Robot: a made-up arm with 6 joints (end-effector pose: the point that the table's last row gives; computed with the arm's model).
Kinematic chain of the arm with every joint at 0, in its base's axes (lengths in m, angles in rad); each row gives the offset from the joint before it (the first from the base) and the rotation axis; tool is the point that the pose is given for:
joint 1: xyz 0 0 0.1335 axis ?
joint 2: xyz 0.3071 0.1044 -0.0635 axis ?
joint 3: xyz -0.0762 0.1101 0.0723 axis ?
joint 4: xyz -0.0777 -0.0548 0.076 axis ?
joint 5: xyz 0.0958 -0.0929 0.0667 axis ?
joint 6: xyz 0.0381 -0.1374 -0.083 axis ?
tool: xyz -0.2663 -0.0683 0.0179
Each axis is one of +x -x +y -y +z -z.
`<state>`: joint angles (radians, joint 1 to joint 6).
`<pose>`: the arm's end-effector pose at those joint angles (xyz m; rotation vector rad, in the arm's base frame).
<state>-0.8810 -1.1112 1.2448 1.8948 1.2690 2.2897</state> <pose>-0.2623 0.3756 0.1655 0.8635 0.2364 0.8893</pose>
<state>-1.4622 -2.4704 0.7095 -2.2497 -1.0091 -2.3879</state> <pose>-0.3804 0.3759 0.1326 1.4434 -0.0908 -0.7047</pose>
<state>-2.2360 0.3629 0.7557 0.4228 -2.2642 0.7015</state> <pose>-0.1976 0.1911 0.4634 -1.9394 2.1830 -0.4262</pose>
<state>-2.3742 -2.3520 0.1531 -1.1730 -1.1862 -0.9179</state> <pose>-0.2673 -0.0006 0.2216 -0.2401 0.6333 0.8513</pose>
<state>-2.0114 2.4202 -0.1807 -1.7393 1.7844 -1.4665</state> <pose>-0.1794 0.5391 0.1270 0.7256 -0.6480 -2.6062</pose>
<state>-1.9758 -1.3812 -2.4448 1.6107 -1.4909 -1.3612</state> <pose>-0.1446 -0.0674 -0.0605 1.3480 0.8197 0.9468</pose>
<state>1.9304 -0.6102 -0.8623 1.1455 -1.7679 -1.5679</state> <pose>-0.2957 -0.3517 0.0150 0.1589 -1.3486 -0.5308</pose>
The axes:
joint 1: -z
joint 2: -y
joint 3: -x
joint 4: -x
joint 5: +y
joint 6: -x

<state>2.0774 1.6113 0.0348 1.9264 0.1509 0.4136</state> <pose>0.3221 -0.0970 -0.2352 1.2465 -0.9908 1.5121</pose>
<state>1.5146 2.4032 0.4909 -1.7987 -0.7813 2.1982</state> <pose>0.2995 -0.4581 -0.0334 1.0997 2.0571 1.8493</pose>
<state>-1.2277 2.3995 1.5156 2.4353 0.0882 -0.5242</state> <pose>-0.2811 0.7106 -0.0738 -0.8244 -0.2149 -1.9752</pose>
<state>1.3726 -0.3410 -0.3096 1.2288 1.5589 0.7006</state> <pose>0.2838 -0.3516 0.5908 0.2302 2.4733 -0.5924</pose>
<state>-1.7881 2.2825 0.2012 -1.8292 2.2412 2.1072</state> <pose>0.0135 0.3079 0.1378 0.3603 2.6005 -0.3175</pose>
